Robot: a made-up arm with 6 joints.
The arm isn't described. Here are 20 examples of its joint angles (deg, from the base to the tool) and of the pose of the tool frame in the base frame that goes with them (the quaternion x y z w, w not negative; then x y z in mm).
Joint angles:
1: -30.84 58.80 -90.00 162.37 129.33 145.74
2: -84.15 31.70 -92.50 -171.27 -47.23 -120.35
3: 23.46 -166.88 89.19 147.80 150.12 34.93
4: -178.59 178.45 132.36 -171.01 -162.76 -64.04
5: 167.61 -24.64 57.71 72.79 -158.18 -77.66
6: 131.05 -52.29 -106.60 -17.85 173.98 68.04
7: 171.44 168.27 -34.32 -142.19 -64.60 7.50
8: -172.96 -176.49 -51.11 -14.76 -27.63 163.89
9: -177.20 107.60 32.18 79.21 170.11 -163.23
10: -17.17 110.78 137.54 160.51 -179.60 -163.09
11: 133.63 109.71 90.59 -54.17 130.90 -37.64
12: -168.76 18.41 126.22 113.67 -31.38 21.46
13: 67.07 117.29 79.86 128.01 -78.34 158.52
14: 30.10 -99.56 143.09 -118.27 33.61 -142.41
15: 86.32 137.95 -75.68 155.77 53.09 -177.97
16: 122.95 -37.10 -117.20 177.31 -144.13 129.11
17: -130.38 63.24 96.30 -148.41 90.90 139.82
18: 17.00 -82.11 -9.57 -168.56 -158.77 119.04
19: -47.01 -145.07 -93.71 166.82 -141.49 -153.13
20: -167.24 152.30 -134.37 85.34 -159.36 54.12
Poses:
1: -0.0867 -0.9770 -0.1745 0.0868 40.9 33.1 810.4
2: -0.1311 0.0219 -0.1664 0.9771 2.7 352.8 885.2
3: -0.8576 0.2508 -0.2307 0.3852 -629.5 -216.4 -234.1
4: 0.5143 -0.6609 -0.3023 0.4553 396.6 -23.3 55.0
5: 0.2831 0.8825 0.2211 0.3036 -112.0 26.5 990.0
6: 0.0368 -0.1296 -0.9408 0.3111 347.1 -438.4 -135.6
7: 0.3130 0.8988 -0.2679 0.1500 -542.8 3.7 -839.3
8: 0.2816 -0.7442 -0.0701 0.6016 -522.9 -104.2 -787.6
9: -0.1259 0.3441 -0.4877 0.7924 -776.6 -81.7 -450.7
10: 0.2527 0.4984 0.1379 0.8178 -91.4 58.4 -251.1
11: 0.2405 0.2416 0.8913 0.2989 -104.1 144.4 -575.3
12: 0.3805 -0.8740 -0.2806 0.1127 -532.6 -93.1 -65.9
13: 0.6921 -0.1694 0.4634 0.5269 92.6 121.1 -708.3
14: 0.3240 0.0532 0.8094 0.4869 42.2 9.0 572.7
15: -0.1840 -0.0610 0.5987 0.7772 -0.8 884.7 162.9
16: 0.0891 0.0072 0.6020 0.7934 282.9 -485.4 -31.2
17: -0.5413 -0.2254 0.8049 0.0911 -458.8 -513.9 -266.2
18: -0.4092 0.3762 -0.3637 0.7475 -967.9 -259.1 186.0
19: -0.4643 -0.5839 -0.0035 0.6660 156.8 -143.8 -595.0
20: -0.8886 -0.3888 -0.1938 0.1472 -367.3 -81.6 255.7
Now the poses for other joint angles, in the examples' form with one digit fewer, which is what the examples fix.
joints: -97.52 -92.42 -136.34 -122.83 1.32 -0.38
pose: 0.198 -0.886 0.389 0.154 13 -111 -389
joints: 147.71 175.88 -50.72 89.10 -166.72 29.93
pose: 0.419 0.206 0.654 0.595 -418 254 -652
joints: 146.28 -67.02 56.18 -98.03 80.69 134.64
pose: -0.500 -0.428 -0.748 0.079 482 -255 928
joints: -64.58 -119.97 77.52 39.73 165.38 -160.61
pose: 0.835 -0.308 0.383 0.248 -282 694 315
